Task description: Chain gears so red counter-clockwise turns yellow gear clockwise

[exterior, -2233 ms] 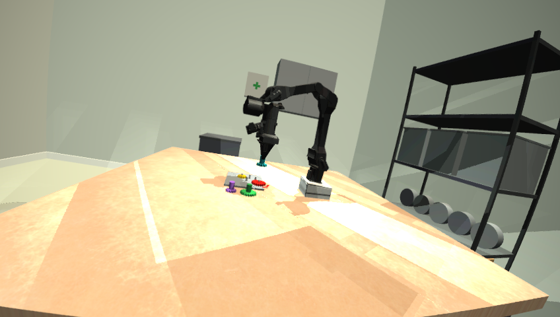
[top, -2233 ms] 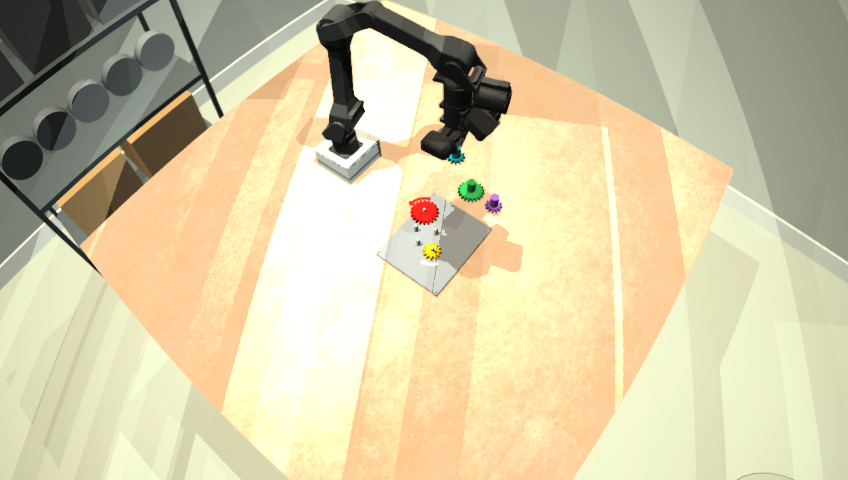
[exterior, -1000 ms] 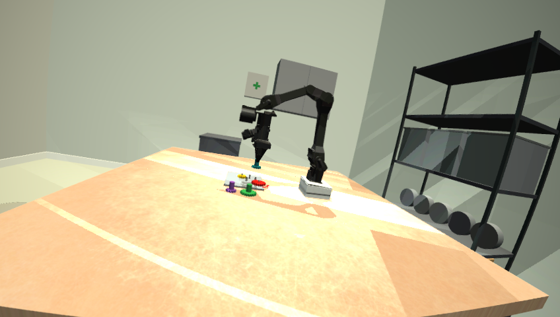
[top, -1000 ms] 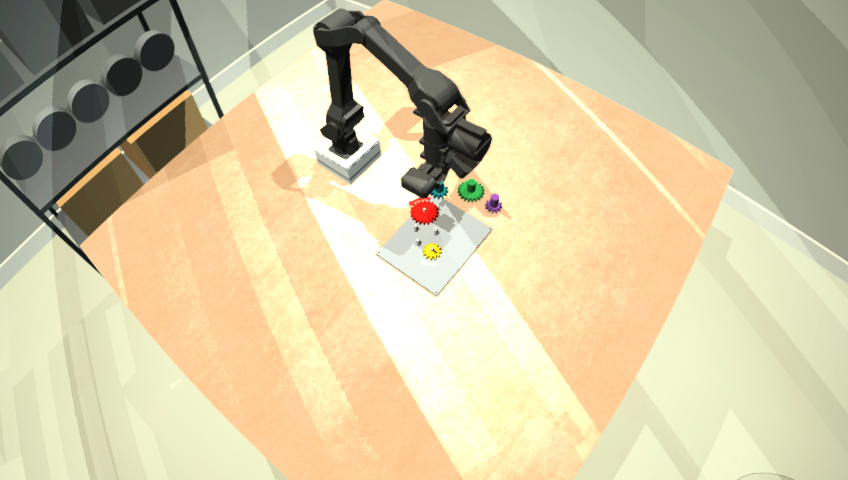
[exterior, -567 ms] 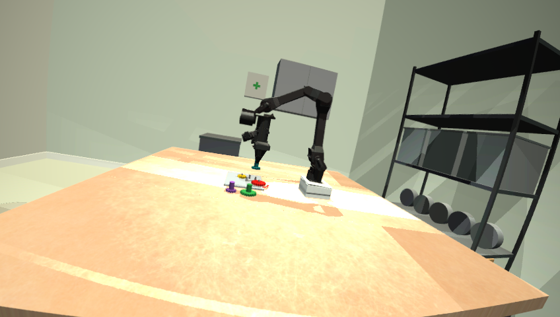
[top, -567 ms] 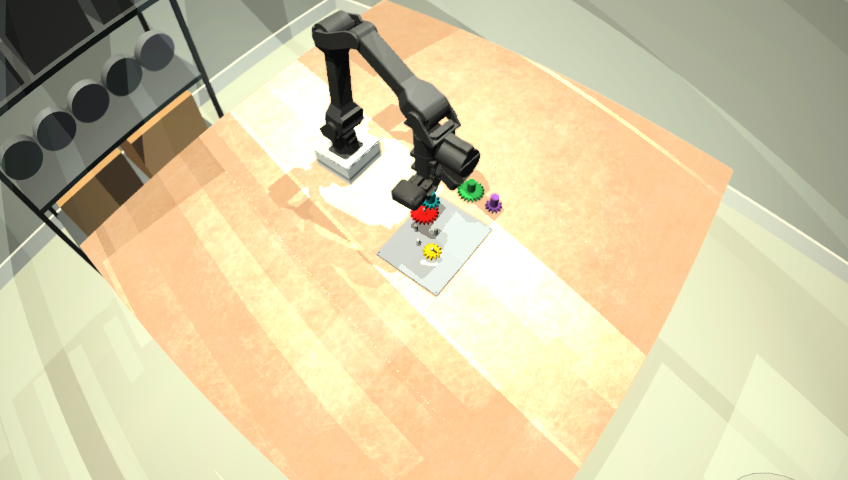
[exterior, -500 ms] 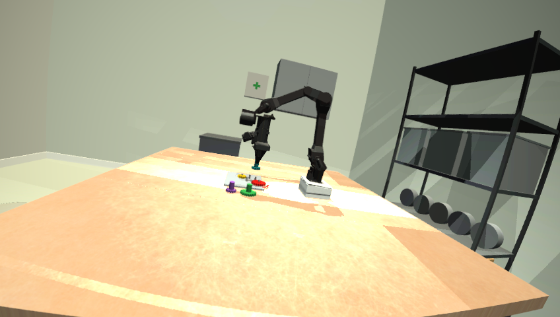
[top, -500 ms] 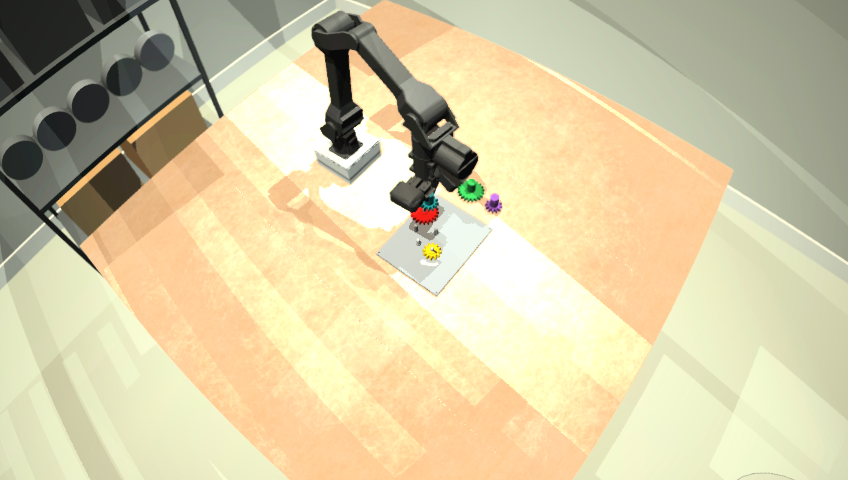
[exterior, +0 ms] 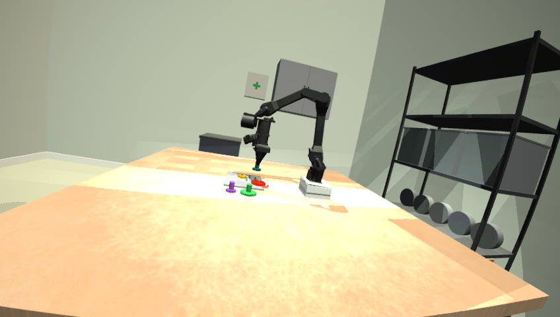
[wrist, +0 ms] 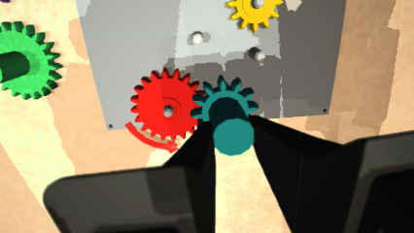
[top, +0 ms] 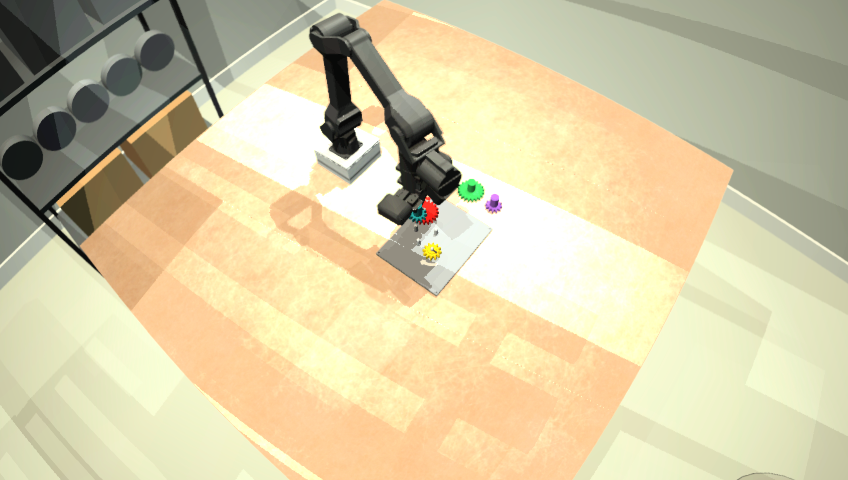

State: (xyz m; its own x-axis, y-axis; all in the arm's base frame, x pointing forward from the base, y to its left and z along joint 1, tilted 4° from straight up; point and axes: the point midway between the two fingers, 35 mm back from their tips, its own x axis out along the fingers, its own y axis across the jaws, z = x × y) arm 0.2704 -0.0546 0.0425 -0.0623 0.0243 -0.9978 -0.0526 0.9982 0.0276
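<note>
The red gear lies 70 mm below my gripper tip, 40 mm to the left of it and 20 mm behind it. The rest, counted from my gripper tip: yellow gear (70 mm below, 60 mm ahead, 30 mm to the right); grey board (80 mm below, 50 mm ahead); teal gear (10 mm below).
</note>
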